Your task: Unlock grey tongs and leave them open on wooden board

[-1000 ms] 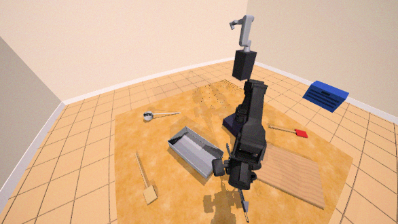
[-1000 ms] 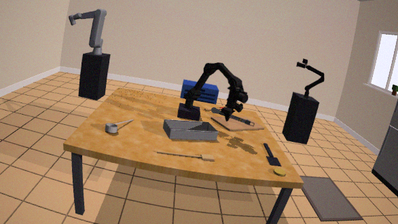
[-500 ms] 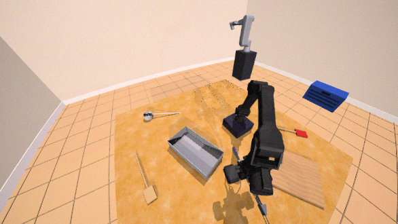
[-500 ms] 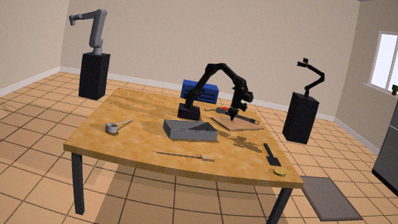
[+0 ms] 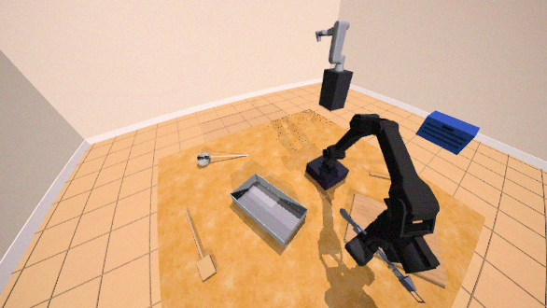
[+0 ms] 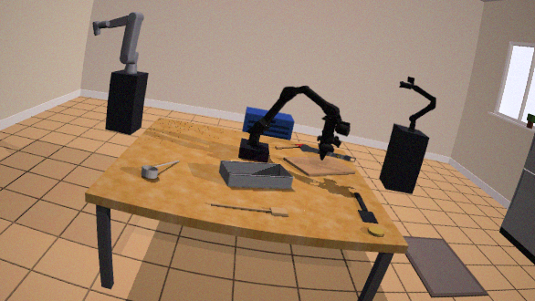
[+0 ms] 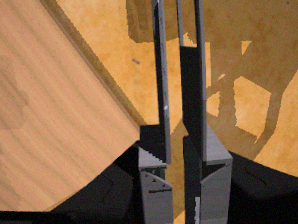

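Now: the wooden board 20 cm behind my gripper tip, 4 cm to the left of it and 10 cm below it. Also, from my gripper tip: grey roasting tin 20 cm ahead, 31 cm to the right, 7 cm below; black spatula 30 cm ahead, 21 cm to the left, 10 cm below; red spatula 50 cm behind, 11 cm to the right, 10 cm below.
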